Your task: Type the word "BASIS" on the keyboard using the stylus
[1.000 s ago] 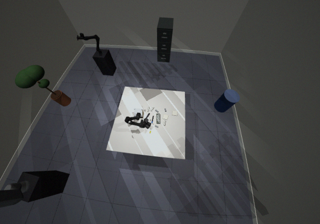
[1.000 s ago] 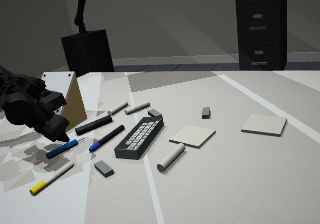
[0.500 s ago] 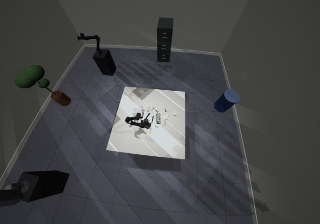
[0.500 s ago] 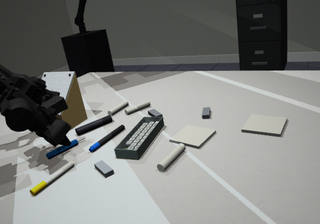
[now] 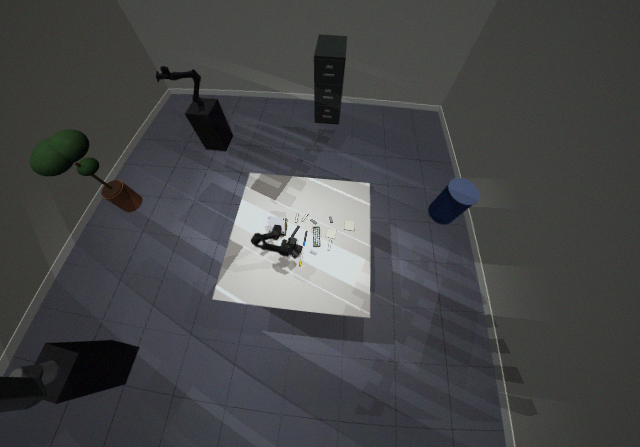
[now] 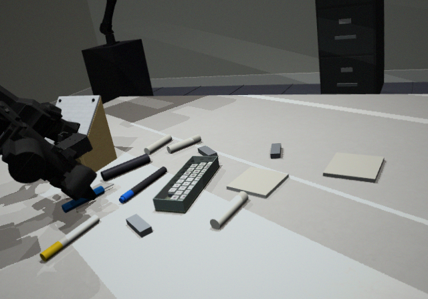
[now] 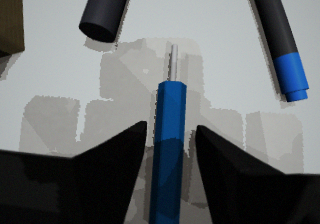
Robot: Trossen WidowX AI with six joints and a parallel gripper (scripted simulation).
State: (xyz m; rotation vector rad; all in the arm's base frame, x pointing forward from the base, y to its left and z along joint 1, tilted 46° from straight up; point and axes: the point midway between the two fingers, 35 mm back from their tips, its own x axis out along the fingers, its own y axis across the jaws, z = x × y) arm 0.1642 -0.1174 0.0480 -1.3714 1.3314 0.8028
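The blue-tipped pen lies 9 cm ahead of my gripper tip and 5 cm to the left of it. From my gripper tip the other things lie so: yellow-tipped pen 13 cm to the right, 8 cm ahead; dark cylinder 13 cm to the left, 1 cm behind; blue stylus 2 cm to the left.
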